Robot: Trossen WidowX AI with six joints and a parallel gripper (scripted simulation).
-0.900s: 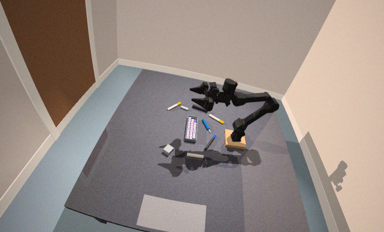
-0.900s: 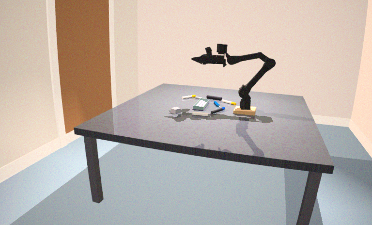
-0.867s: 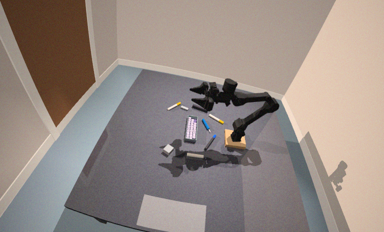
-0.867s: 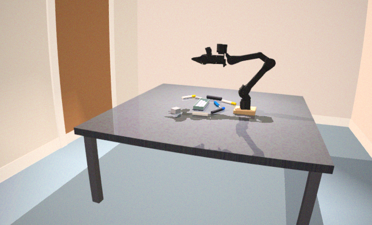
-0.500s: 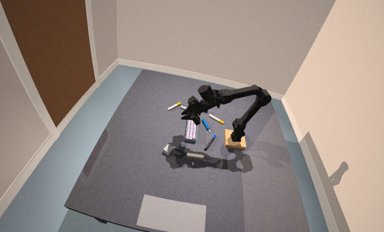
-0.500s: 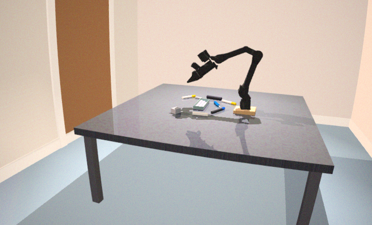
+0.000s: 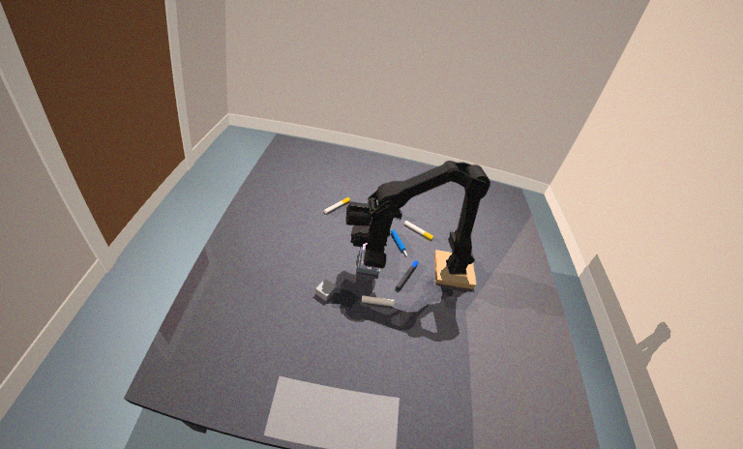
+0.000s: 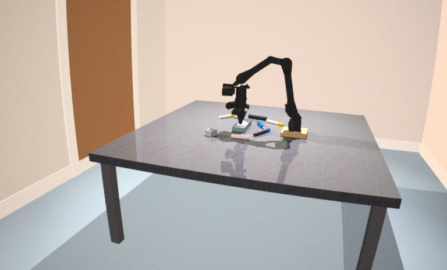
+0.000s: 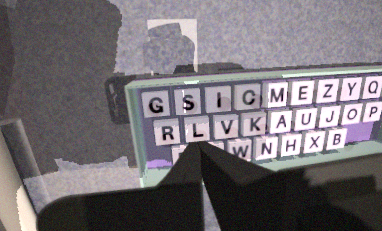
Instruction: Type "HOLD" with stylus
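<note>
Now: gripper tip 120 mm past the blue stylus, 90 mm to the left of it and 30 mm above it. Also, from my gripper tip: thin grey tip (130 mm behind, 60 mm to the right, 30 mm below); then blue-capped dark pen (140 mm behind, 10 mm to the left, 30 mm below); then white stick (20 mm behind, 140 mm to the left, 30 mm below).
</note>
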